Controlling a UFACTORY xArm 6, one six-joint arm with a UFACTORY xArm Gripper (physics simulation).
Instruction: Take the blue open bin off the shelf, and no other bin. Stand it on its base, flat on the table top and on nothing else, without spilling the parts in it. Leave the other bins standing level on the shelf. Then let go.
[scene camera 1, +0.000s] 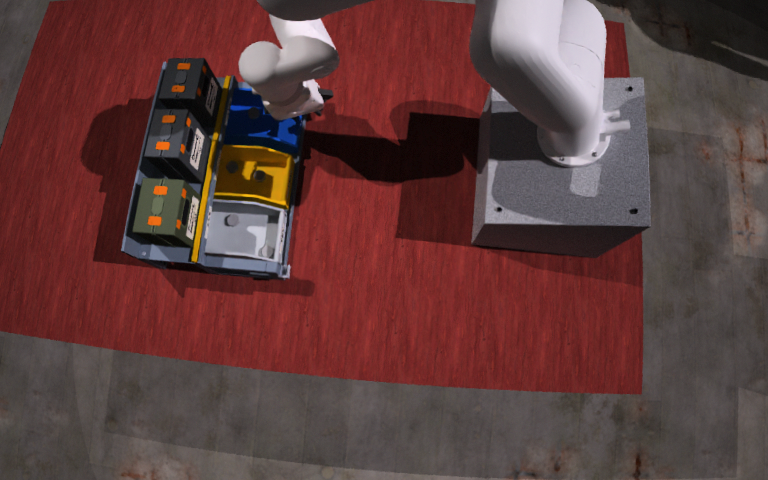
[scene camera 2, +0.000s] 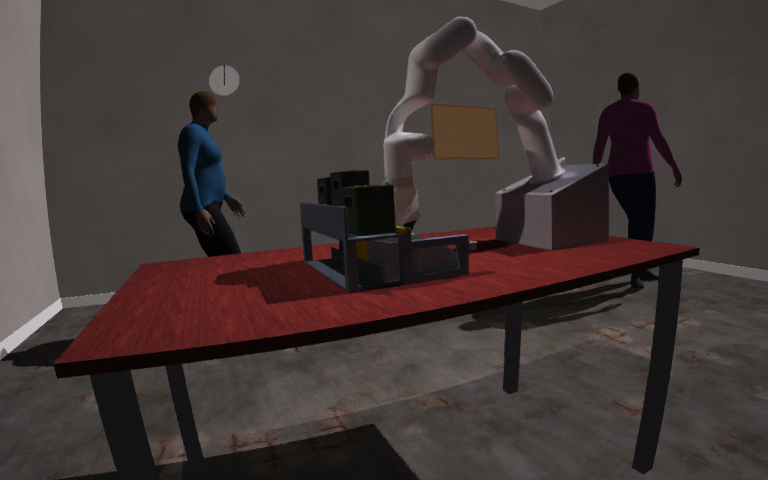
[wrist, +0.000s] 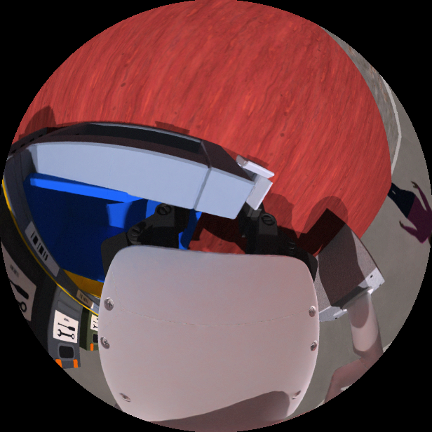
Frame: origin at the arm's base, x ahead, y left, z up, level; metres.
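Seen in the pictures: gripper, fingertip midpoint: (scene camera 1: 307, 112); arm's base at its link origin: (scene camera 1: 573, 133) (scene camera 2: 547, 177).
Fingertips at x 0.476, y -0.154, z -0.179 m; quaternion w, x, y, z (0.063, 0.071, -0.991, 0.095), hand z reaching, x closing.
Observation:
Pixels of each thing's top centre, then the offset from my fingertips to it. Level surfaces: height alone.
- blue open bin at its top centre: (scene camera 1: 253, 110) dy +0.026, dx +0.097, dz +0.074 m
- yellow bin at its top centre: (scene camera 1: 241, 170) dy +0.144, dx +0.120, dz +0.058 m
- light grey bin at its top centre: (scene camera 1: 232, 227) (scene camera 2: 411, 237) dy +0.255, dx +0.134, dz +0.058 m
- green case at its top centre: (scene camera 1: 157, 205) (scene camera 2: 366, 185) dy +0.243, dx +0.233, dz +0.176 m
- red table at its surface level: dz -0.023 m
The blue open bin (scene camera 1: 240, 133) (wrist: 70, 230) sits in the shelf (scene camera 1: 240, 269) (scene camera 2: 322, 219) (wrist: 120, 167), in the lower row at the end farthest from scene camera 2. A round grey part shows in it in scene camera 1. My gripper (scene camera 1: 317, 110) (scene camera 2: 411, 225) (wrist: 216, 185) is at the bin's front. In the wrist view one finger is on the bin's inner side and the other outside, with the blue front edge between them. Red table shows between that edge and the outer finger, so the fingers stand apart. The shelf's side panel hides the fingertips.
A yellow bin (scene camera 1: 243, 186) with grey parts stands beside the blue one, then a light grey bin (scene camera 1: 226, 240). Dark cases (scene camera 1: 186, 84) (scene camera 1: 172, 138) and a green case (scene camera 1: 155, 209) stand on the rear row. The robot's pedestal (scene camera 1: 560, 198) (scene camera 2: 523, 217) stands on the red table (scene camera 1: 362, 328) (scene camera 2: 254, 300).

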